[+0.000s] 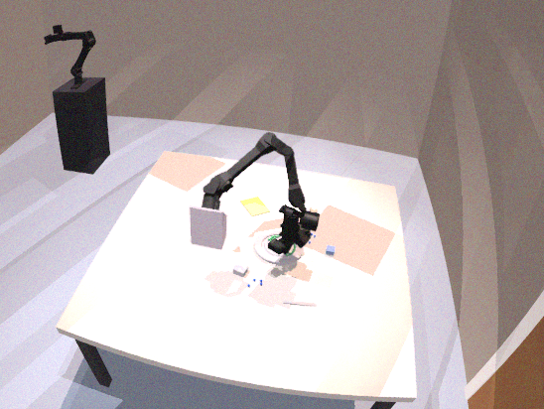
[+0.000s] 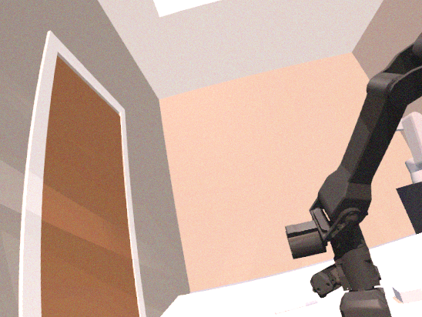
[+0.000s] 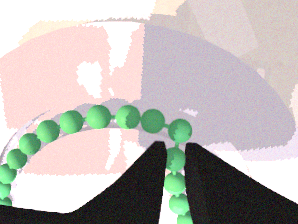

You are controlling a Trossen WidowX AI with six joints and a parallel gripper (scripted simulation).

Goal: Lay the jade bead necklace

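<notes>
Now: gripper tip 3 cm past the round white bead board, 4 cm to the right of it and 1 cm above it. From my gripper tip the other things lie so: thin rod: 8 cm ahead, 24 cm to the right, 1 cm below; then blue block: 18 cm ahead, 7 cm to the left, 1 cm below; then cream block: 9 cm ahead, 29 cm to the left.
</notes>
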